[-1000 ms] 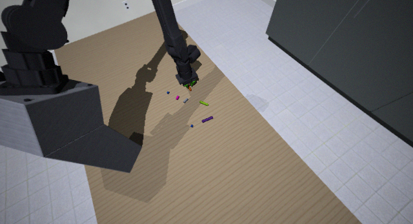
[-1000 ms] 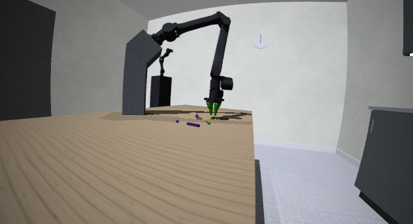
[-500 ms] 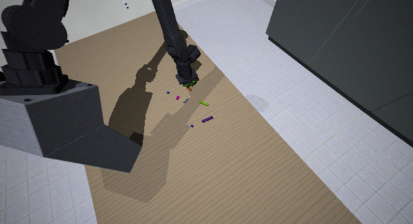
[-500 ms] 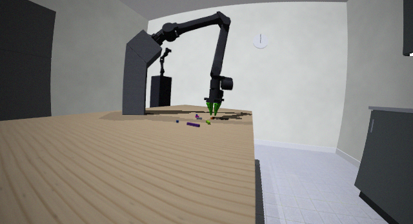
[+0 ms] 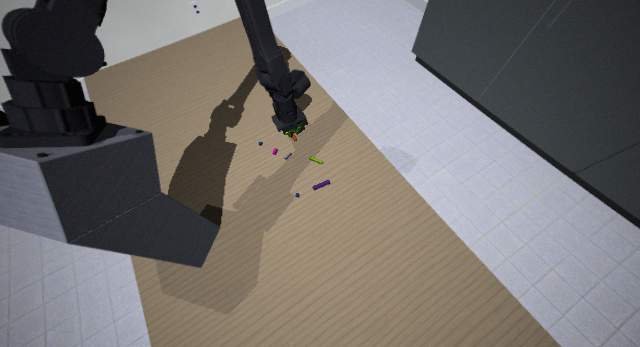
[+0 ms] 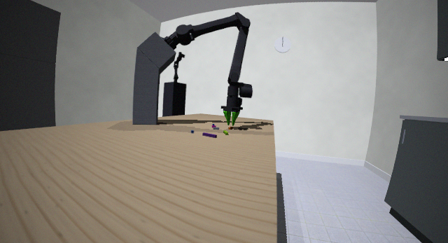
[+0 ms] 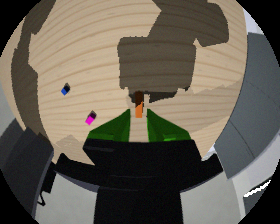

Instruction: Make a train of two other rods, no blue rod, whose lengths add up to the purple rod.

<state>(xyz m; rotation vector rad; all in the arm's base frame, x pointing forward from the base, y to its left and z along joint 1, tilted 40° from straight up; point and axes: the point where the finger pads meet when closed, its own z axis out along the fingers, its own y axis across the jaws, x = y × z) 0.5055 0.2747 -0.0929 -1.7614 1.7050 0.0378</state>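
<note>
The orange rod is 20 mm below my hand. Also, from my hand: magenta rod (80 mm behind, 40 mm to the right, 20 mm below); lime rod (50 mm ahead, 120 mm to the right, 20 mm below); grey rod (40 mm behind, 70 mm to the right, 20 mm below).
</note>
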